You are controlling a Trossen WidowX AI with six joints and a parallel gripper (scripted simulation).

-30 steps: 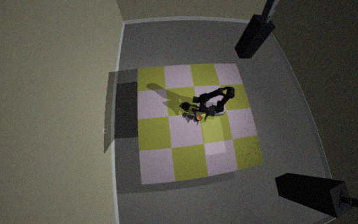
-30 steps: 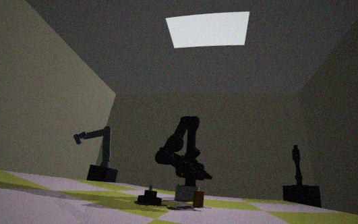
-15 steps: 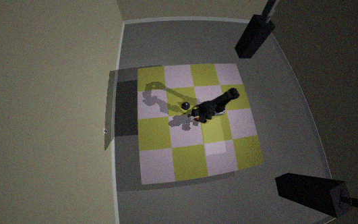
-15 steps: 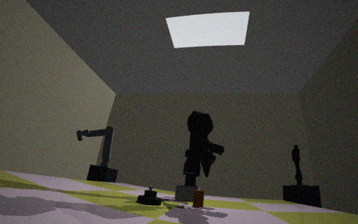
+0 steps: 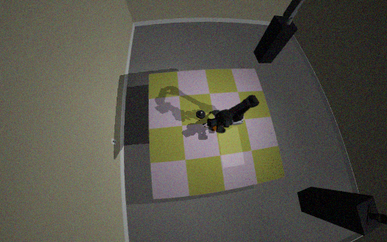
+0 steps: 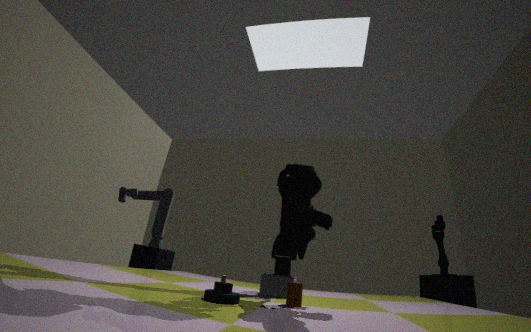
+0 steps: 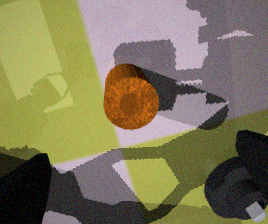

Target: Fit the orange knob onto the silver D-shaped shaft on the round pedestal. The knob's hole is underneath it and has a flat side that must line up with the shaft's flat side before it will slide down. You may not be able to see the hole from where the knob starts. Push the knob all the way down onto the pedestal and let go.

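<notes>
The orange knob lies 8 cm below my gripper tip. Also, from my gripper tip: round dark pedestal: 17 cm to the right, 9 cm below, 9 cm ahead.
</notes>
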